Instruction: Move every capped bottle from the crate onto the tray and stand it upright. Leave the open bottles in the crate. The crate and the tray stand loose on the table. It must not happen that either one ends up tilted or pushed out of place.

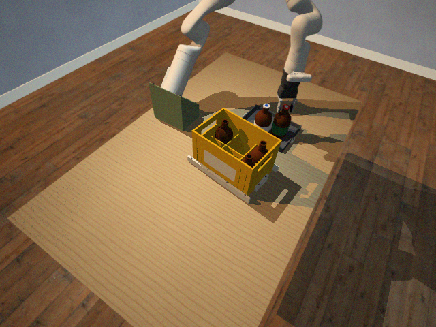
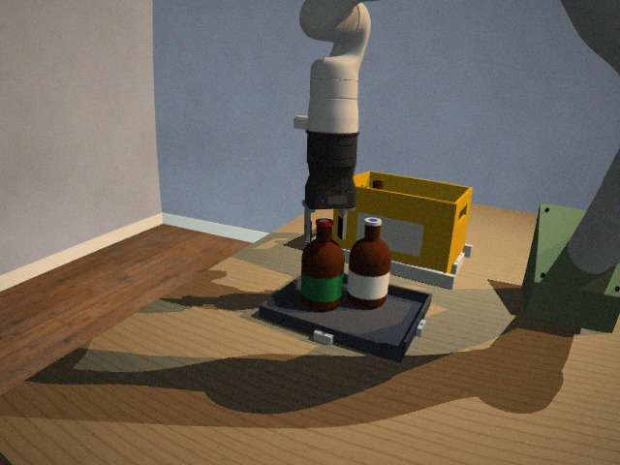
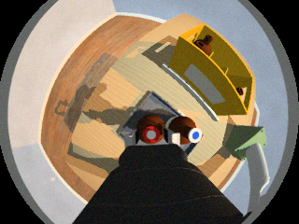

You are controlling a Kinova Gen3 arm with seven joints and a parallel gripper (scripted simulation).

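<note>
Now: hand 7 cm past the white-label bottle, 6 cm above it and 4 cm to the left of it. From my hand the other things lie so: yellow crate 28 cm to the right, 11 cm behind, 6 cm below; dark tray 14 cm below, 5 cm behind, 1 cm to the left.
</note>
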